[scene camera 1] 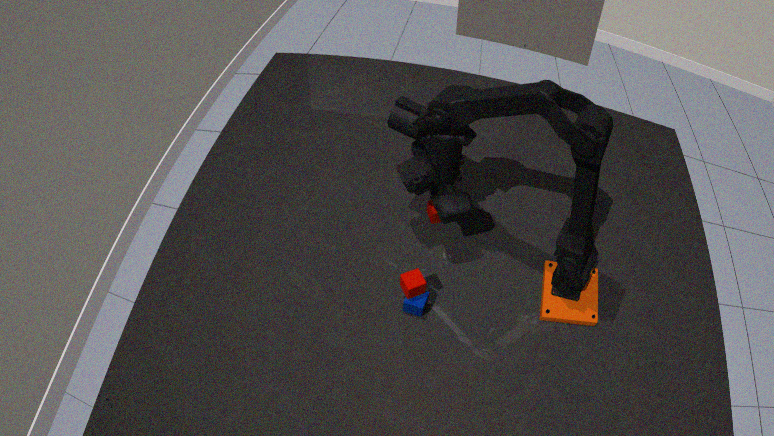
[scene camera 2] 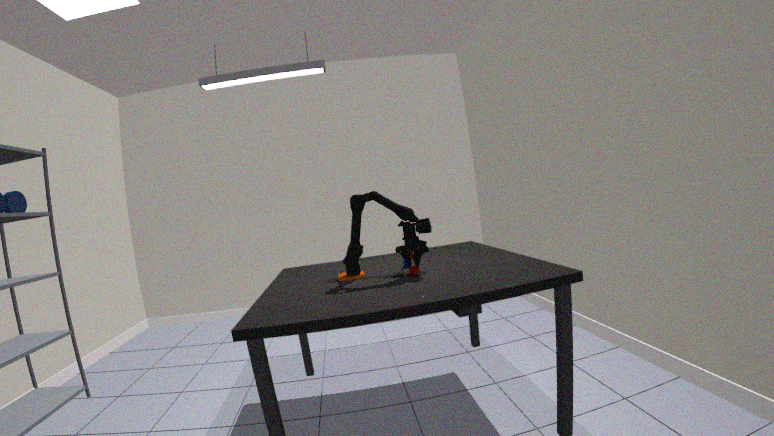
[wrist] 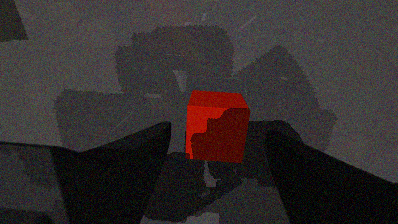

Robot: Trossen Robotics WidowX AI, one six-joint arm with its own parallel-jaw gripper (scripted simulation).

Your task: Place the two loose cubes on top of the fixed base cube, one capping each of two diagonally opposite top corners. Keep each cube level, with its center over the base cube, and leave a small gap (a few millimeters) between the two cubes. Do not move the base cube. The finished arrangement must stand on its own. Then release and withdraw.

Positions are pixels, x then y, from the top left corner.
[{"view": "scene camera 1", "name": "my gripper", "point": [438, 205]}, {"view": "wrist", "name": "my gripper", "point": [218, 133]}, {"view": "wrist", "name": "red cube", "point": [217, 122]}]
